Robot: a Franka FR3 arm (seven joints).
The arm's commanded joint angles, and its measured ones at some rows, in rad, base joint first. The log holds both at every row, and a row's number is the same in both.
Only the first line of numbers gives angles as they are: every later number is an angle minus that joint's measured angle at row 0.
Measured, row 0:
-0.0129, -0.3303, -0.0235, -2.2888, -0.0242, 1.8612, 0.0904
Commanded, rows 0 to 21:
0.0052, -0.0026, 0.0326, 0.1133, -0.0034, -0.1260, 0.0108
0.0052, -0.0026, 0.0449, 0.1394, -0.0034, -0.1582, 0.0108
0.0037, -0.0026, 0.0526, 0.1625, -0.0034, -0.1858, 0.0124
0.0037, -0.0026, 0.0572, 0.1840, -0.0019, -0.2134, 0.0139
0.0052, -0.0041, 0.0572, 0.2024, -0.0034, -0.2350, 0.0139
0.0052, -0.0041, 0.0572, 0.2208, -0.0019, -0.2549, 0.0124
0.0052, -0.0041, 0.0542, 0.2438, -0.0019, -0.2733, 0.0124
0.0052, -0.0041, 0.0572, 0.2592, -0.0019, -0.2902, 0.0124
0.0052, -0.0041, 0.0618, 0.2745, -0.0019, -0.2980, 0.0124
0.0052, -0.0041, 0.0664, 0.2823, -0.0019, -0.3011, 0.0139
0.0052, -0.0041, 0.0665, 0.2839, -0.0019, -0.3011, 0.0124
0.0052, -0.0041, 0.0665, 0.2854, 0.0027, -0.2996, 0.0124
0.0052, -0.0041, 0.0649, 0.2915, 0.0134, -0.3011, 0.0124
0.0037, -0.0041, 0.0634, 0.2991, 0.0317, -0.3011, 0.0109
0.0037, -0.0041, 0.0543, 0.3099, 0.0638, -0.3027, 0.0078
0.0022, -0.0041, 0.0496, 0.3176, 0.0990, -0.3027, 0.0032
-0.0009, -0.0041, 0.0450, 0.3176, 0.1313, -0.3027, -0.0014
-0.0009, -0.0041, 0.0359, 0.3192, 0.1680, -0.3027, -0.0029
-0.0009, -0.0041, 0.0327, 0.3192, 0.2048, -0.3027, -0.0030
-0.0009, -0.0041, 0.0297, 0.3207, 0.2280, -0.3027, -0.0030
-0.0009, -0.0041, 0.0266, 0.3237, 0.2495, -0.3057, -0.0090
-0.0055, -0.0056, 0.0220, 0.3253, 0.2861, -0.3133, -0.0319
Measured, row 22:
0.0043, -0.0043, 0.0335, 0.3035, 0.1972, -0.2792, 0.0036
